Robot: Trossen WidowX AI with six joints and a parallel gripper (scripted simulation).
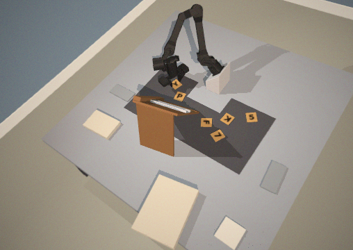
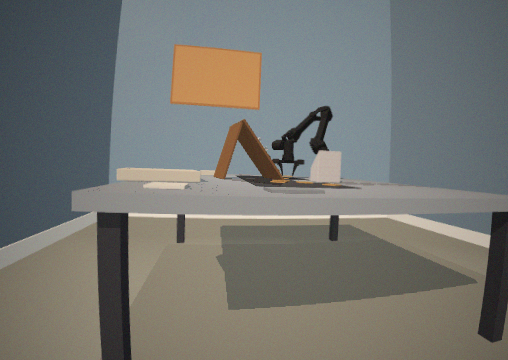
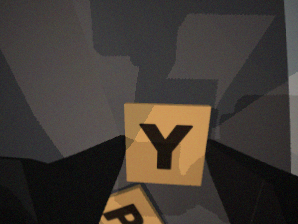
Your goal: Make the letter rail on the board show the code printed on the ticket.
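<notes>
Right now my gripper tip is 6 cm short of the p tile, 6 cm to the right of it and 1 cm above it. Round my gripper tip: white ticket 18 cm ahead, 16 cm to the left, 7 cm above; then y tile right at my gripper tip; then dark mat 9 cm ahead, 21 cm to the left, 1 cm below.
</notes>
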